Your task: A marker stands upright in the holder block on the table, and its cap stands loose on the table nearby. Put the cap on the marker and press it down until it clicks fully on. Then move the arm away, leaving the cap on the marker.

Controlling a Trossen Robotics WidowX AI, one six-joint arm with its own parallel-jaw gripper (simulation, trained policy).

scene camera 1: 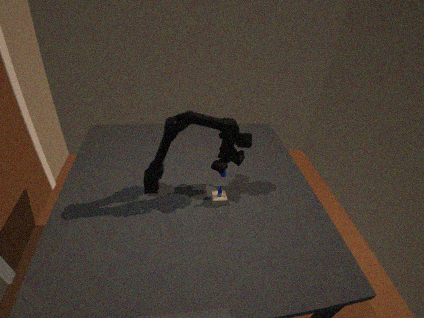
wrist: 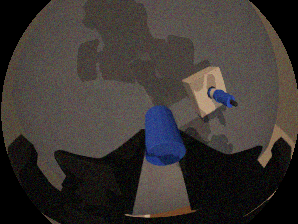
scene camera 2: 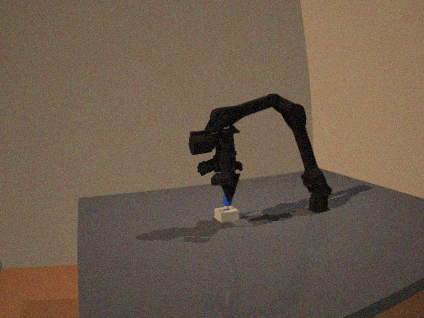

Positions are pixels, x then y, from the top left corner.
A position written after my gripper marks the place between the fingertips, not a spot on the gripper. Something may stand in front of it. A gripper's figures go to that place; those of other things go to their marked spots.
Scene:
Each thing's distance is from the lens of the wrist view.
my gripper (wrist: 160, 133): 10 cm
blue cap (wrist: 163, 145): 7 cm

